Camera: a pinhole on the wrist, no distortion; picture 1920 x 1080 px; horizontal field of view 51.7 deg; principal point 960.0 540.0 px. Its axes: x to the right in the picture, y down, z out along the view. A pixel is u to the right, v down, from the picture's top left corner.
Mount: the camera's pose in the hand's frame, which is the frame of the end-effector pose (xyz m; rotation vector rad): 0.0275 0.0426 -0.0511 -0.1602 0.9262 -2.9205
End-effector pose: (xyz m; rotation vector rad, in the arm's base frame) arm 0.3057 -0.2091 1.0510 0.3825 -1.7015 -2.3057
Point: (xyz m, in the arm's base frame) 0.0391 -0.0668 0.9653
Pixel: 113.8 589.4
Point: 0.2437 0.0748 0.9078
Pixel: 1534.2 792.6
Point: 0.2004 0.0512 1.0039
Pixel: 1295.9 297.6
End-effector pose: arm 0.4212 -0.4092 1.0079 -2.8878 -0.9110 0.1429
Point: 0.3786 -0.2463 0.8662
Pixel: 925.3 739.0
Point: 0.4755 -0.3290 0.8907
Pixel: 406.8 59.8
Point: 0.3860 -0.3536 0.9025
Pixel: 1392.1 335.8
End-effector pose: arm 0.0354 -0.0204 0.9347 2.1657 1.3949 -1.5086
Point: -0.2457 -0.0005 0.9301
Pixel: 1393.5 1038.1
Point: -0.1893 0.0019 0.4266
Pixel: outside the picture
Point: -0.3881 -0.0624 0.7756
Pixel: 1005.2 474.5
